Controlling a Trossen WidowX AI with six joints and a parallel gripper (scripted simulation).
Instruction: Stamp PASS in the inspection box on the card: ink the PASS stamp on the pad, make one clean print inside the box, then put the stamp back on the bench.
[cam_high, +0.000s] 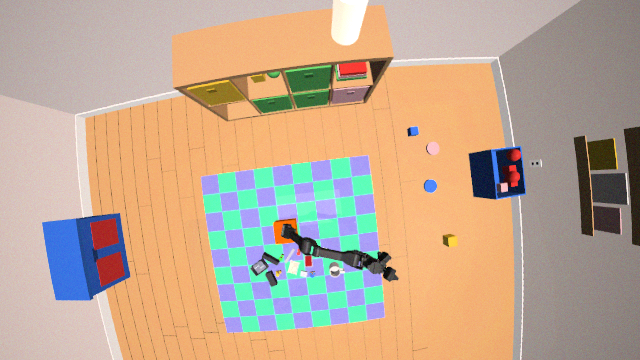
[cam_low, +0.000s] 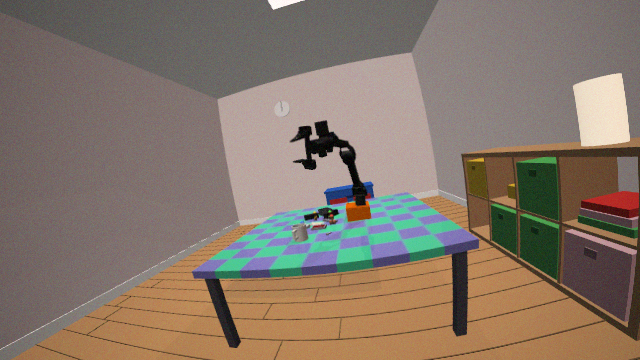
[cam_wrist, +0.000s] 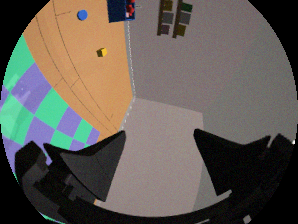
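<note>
Now: gripper tip 68 cm to the left of the green-knobbed stamp, 45 cm above it and 1 cm short of it. From my gripper tip the other things lie so: red ink pad 48 cm to the right, 46 cm below, 6 cm ahead; then white mug 43 cm below, 28 cm to the right, 13 cm ahead; then blue-knobbed stamp 46 cm to the right, 44 cm below, 16 cm ahead.
</note>
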